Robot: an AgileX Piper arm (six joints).
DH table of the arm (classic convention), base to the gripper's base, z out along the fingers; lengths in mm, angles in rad. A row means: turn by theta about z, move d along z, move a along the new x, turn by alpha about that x. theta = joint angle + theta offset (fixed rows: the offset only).
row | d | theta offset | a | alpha
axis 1 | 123.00 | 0.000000 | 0.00 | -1.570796
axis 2 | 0.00 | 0.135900 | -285.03 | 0.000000
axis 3 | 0.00 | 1.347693 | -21.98 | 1.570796
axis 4 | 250.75 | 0.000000 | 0.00 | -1.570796
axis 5 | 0.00 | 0.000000 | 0.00 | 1.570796
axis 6 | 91.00 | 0.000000 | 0.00 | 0.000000
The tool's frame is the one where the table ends.
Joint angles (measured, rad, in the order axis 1, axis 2, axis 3, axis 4, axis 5, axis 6), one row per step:
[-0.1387 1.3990 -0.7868 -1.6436 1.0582 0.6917]
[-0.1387 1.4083 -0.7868 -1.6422 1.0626 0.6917]
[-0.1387 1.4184 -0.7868 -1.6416 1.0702 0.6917]
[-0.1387 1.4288 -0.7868 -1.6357 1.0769 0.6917]
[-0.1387 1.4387 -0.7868 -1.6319 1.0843 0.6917]
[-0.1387 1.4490 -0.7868 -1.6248 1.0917 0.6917]
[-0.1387 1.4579 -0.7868 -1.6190 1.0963 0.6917]
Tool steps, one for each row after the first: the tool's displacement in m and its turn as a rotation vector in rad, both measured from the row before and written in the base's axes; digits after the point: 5 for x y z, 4 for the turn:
[0.00110 -0.00036 -0.00232 0.0002 0.0090 -0.0045]
[0.00100 -0.00048 -0.00235 -0.0020 0.0099 -0.0068]
[0.00086 -0.00045 -0.00283 0.0029 0.0096 -0.0088]
[0.00080 -0.00045 -0.00253 0.0006 0.0094 -0.0083]
[0.00068 -0.00044 -0.00286 0.0033 0.0095 -0.0101]
[0.00071 -0.00032 -0.00253 0.0035 0.0083 -0.0070]

